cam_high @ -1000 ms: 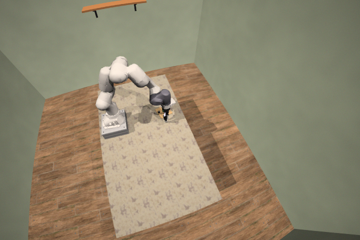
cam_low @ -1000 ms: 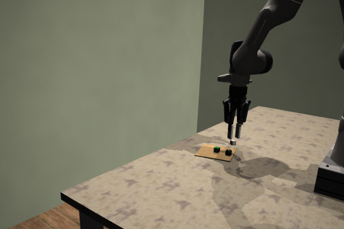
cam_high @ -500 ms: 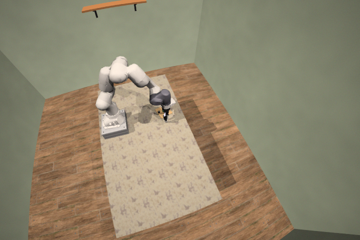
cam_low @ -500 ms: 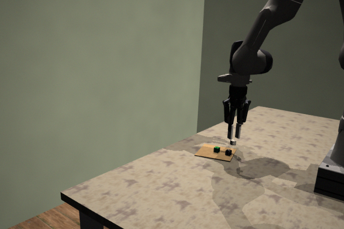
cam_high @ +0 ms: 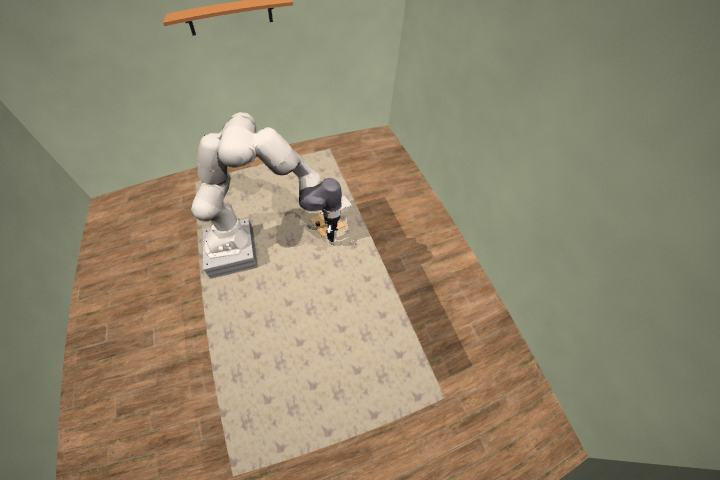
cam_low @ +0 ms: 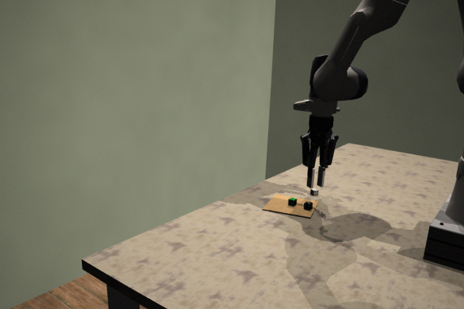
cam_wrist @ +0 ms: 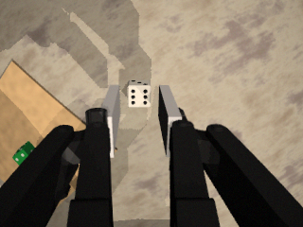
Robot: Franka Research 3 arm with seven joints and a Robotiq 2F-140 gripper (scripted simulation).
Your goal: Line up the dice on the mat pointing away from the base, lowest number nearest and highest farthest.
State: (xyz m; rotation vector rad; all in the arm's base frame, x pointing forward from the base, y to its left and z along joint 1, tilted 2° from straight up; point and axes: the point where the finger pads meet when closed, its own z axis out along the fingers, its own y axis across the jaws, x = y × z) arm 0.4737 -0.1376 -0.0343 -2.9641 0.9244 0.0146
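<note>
The white die is 5 cm below my hand. The rest, counted from my hand: tan mat 1 cm ahead, 14 cm to the left, 6 cm below; green die 1 cm ahead, 14 cm to the left, 5 cm below; black die 4 cm behind, 14 cm to the left, 5 cm below.
</note>
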